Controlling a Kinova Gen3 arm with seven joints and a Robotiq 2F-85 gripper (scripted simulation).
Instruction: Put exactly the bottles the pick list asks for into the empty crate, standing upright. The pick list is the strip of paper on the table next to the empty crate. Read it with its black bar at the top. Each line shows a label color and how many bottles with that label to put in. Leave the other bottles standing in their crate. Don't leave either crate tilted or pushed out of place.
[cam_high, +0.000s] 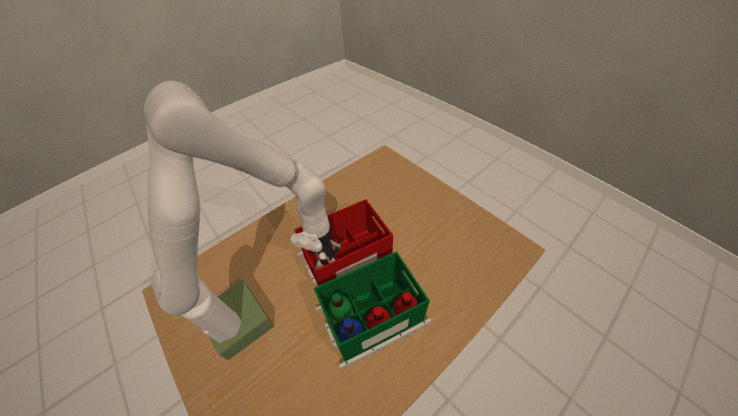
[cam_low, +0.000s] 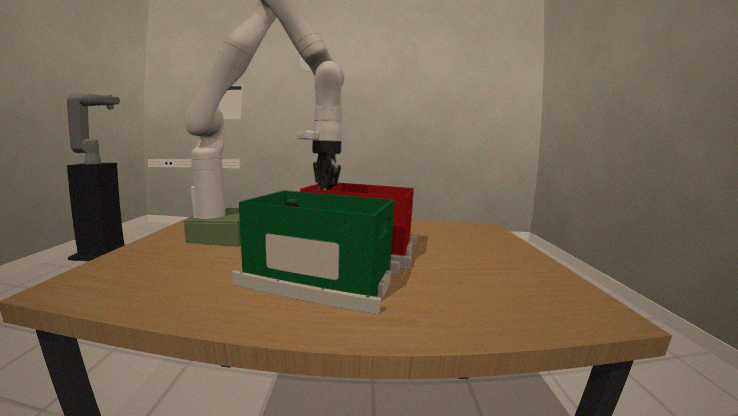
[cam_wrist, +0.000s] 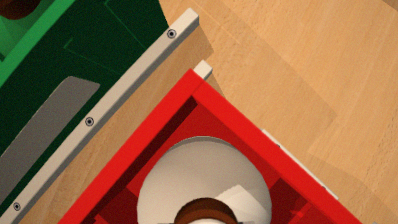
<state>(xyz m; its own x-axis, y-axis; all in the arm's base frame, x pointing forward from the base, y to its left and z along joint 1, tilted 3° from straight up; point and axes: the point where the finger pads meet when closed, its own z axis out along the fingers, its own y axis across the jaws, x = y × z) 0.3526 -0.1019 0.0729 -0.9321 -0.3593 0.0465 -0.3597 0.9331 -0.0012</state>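
The green-label bottle is 8 cm behind my hand, 13 cm to the right of it and 7 cm below it. Also, from my hand: green crate (2 cm behind, 20 cm to the right, 7 cm below); then red crate (9 cm ahead, 1 cm to the left, 7 cm below); then white-labelled bottle (7 cm below).
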